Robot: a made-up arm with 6 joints.
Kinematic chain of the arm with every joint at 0, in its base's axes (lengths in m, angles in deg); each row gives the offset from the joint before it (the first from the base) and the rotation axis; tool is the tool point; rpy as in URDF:
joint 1: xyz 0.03 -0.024 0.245 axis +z
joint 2: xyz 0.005 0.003 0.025 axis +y
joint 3: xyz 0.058 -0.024 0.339 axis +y
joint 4: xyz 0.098 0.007 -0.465 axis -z
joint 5: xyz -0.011 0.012 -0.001 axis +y
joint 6: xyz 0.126 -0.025 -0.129 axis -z
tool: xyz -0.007 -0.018 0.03 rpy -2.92 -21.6 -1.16
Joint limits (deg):
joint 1: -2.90..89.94
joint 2: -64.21..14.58
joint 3: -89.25..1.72
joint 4: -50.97..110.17
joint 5: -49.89..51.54
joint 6: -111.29..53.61
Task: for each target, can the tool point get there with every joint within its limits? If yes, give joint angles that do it. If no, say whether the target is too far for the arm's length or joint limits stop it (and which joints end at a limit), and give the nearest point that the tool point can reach.
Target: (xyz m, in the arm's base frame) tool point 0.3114 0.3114 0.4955
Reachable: yes | joints 54.98 -42.23 -35.73 93.94 36.23 1.28
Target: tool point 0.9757 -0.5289 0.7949
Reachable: no: too far | nearest point 0.7269 -0.1929 0.6505 | short by 0.442 m
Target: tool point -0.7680 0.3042 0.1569
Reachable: no: joint limits stop it (at a limit: joint 1, joint 4, joint 6) | nearest point -0.0755 0.3035 0.1569 | short by 0.692 m
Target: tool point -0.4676 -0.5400 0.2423
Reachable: no: joint limits stop it (at a limit: joint 1, joint 2, joint 3, joint 4) | nearest point 0.0535 -0.1820 0.1228 | short by 0.643 m
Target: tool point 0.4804 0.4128 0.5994
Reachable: yes | joints 39.68 -7.20 -60.46 -35.77 0.17 -93.90
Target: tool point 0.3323 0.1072 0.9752
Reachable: yes | joints 28.29 -33.45 -73.63 -2.48 -3.44 -90.81
